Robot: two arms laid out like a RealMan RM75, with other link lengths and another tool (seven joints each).
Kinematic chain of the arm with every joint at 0, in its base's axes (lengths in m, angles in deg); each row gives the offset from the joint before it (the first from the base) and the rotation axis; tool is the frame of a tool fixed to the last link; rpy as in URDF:
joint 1: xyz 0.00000 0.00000 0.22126 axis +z
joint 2: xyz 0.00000 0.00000 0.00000 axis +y
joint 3: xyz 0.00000 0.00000 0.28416 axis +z
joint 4: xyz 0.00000 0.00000 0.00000 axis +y
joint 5: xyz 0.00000 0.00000 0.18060 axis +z
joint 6: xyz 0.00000 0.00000 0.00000 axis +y
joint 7: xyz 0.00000 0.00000 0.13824 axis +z
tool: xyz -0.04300 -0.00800 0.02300 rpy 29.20 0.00 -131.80
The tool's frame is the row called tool.
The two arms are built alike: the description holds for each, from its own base.
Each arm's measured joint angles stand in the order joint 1, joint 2, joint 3, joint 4, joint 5, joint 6, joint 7.
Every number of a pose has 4 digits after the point.
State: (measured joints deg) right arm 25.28 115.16 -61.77 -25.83 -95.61 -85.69 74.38; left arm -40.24 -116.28 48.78 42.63 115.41 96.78 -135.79
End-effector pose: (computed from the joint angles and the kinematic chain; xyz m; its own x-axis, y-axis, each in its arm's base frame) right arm 0.2520 0.3095 -0.0521 -0.1206 0.9320 0.3419 0.5660 0.3475 -0.7476; left arm -0.2183 0.3129 -0.0530 -0.8965 -0.2355 -0.3753 -0.0354 0.8824 -0.4691
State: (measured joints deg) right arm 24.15 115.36 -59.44 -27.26 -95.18 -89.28 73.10; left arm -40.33 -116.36 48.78 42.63 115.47 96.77 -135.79
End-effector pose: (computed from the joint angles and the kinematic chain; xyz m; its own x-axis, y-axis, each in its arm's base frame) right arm 0.2477 0.3037 -0.0414 -0.1321 0.9190 0.3714 0.5155 0.3837 -0.7661; left arm -0.2177 0.3129 -0.0536 -0.8968 -0.2346 -0.3750 -0.0341 0.8820 -0.4701
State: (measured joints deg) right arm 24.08 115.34 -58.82 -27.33 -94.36 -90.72 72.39; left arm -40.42 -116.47 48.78 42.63 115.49 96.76 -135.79
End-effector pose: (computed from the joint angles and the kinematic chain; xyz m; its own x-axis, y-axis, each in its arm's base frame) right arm 0.2445 0.3026 -0.0368 -0.1373 0.9124 0.3855 0.4888 0.4009 -0.7748; left arm -0.2169 0.3130 -0.0543 -0.8968 -0.2337 -0.3757 -0.0323 0.8814 -0.4712
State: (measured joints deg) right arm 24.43 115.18 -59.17 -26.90 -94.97 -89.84 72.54; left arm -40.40 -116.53 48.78 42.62 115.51 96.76 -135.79
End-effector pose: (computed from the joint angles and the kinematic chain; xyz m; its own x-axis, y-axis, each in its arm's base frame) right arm 0.2463 0.3041 -0.0395 -0.1393 0.9163 0.3756 0.5059 0.3919 -0.7684; left arm -0.2168 0.3127 -0.0547 -0.8965 -0.2345 -0.3760 -0.0325 0.8810 -0.4720
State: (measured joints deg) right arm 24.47 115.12 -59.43 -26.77 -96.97 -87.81 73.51; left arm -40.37 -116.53 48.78 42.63 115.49 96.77 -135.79
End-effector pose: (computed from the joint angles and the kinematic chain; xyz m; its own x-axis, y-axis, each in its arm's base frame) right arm 0.2531 0.3052 -0.0454 -0.1321 0.9255 0.3550 0.5503 0.3664 -0.7503; left arm -0.2169 0.3126 -0.0547 -0.8963 -0.2348 -0.3763 -0.0326 0.8810 -0.4719
